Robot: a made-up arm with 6 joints.
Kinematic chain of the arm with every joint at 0, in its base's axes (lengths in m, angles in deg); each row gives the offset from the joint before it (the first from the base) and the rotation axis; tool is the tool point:
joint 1: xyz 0 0 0.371 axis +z
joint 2: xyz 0 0 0 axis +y
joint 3: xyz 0 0 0.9 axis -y
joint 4: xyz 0 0 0 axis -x
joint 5: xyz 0.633 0 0 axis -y
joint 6: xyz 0 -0.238 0 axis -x
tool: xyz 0 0 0
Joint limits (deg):
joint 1: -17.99..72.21
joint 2: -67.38..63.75
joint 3: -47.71..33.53
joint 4: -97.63..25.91
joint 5: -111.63..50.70
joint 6: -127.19..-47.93
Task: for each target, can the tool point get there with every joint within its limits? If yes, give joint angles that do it. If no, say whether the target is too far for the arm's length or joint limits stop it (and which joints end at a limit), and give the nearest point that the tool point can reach.
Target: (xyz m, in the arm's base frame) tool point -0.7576 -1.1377 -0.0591
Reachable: no: joint limits stop it (at a limit: joint 2, joint 3) | nearest point -0.1502 -0.2256 0.8013 | short by 1.393 m
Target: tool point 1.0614 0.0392 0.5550
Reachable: yes | joints 3.67 41.51 15.50 -83.05 8.03 -102.73
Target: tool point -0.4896 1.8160 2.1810
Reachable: no: too far | nearest point 0.2194 0.7870 1.3065 | short by 1.525 m
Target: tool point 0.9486 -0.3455 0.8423
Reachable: yes | joints -6.52 28.77 1.75 -8.15 27.02 -112.07
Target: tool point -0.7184 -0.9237 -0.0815
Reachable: no: joint limits stop it (at a limit: joint 2, joint 3) | nearest point -0.1544 -0.1986 0.7786 | short by 1.258 m
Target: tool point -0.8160 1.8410 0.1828
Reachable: no: too far | nearest point 0.3474 1.1860 0.2466 | short by 1.337 m
